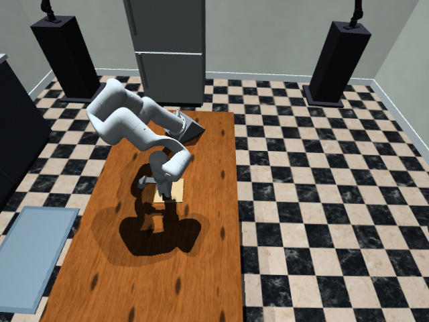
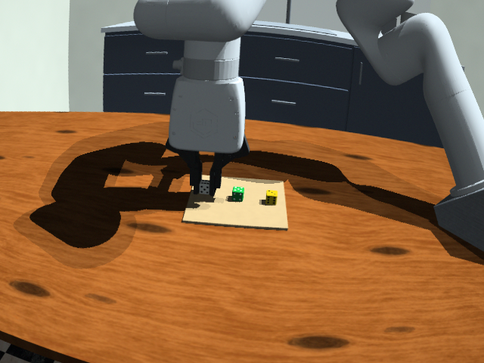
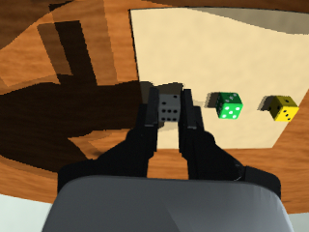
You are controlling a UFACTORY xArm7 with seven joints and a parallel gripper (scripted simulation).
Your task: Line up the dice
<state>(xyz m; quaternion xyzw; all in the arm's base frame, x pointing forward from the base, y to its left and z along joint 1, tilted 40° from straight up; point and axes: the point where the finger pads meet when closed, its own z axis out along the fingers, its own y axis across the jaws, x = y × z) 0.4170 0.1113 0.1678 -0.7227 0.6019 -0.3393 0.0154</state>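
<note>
Now: hand 1 cm above the white die. From my hand the other things lie so: yellow die: 10 cm behind, 2 cm below; then tan mat: 5 cm behind, 3 cm below; then green die: 5 cm behind, 2 cm below.
</note>
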